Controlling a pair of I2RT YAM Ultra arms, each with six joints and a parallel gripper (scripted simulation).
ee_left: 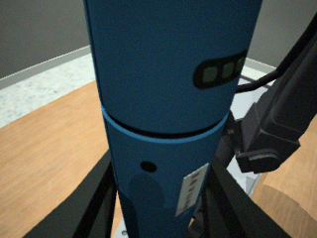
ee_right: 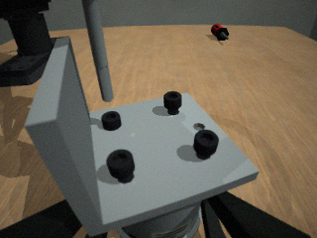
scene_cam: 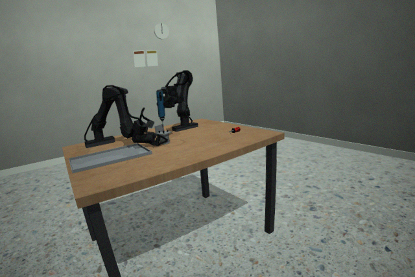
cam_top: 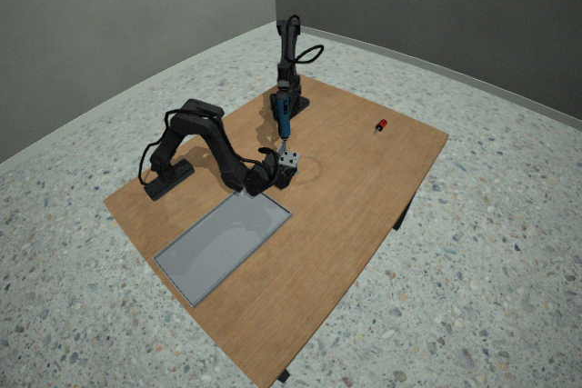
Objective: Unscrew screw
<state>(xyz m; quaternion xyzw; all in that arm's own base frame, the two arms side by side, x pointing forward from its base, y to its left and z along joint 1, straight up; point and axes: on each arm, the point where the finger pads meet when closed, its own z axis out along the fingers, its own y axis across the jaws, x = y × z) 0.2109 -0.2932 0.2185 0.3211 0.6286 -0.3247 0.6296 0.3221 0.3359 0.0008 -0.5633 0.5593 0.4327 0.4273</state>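
Right now the joint module is 1 cm above my right hand. Also, from my right hand: grey L-shaped bracket (5 cm above); flat grey tray (7 cm ahead, 35 cm to the right, 2 cm below); screw (2 cm behind, 1 cm to the left, 4 cm above).
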